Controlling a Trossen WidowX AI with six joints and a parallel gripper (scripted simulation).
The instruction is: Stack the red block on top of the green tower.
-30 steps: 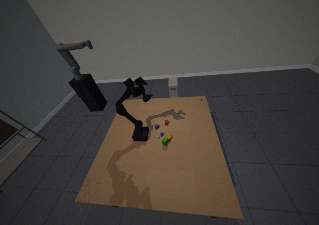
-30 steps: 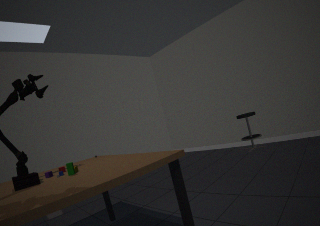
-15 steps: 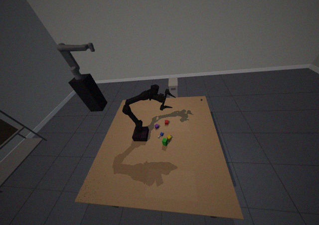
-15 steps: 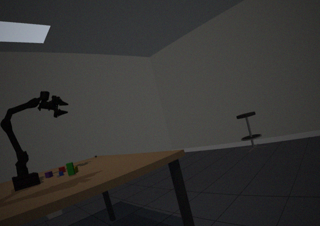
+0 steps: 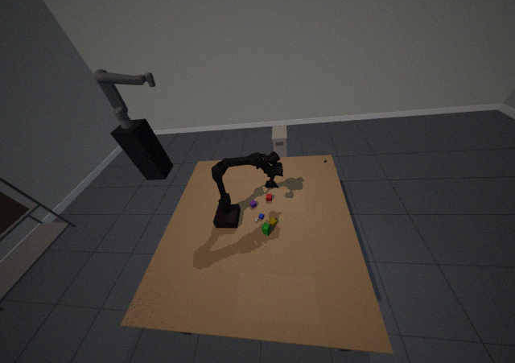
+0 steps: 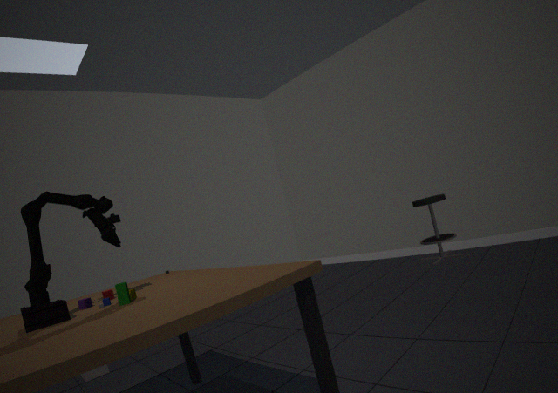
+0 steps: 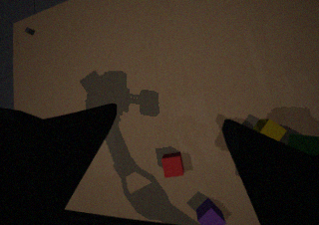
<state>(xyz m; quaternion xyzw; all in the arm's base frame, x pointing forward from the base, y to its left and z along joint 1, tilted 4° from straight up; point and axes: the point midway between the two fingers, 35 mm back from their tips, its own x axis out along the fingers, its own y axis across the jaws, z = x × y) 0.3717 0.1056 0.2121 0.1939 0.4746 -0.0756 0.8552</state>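
The red block lies 100 mm behind my gripper tip, 40 mm to the left of it and 210 mm below it. The rest, counted from my gripper tip: small blue block (150 mm behind, 120 mm to the right, 220 mm below); then yellow block (60 mm behind, 170 mm to the right, 210 mm below); then purple block (220 mm behind, 20 mm to the right, 210 mm below).
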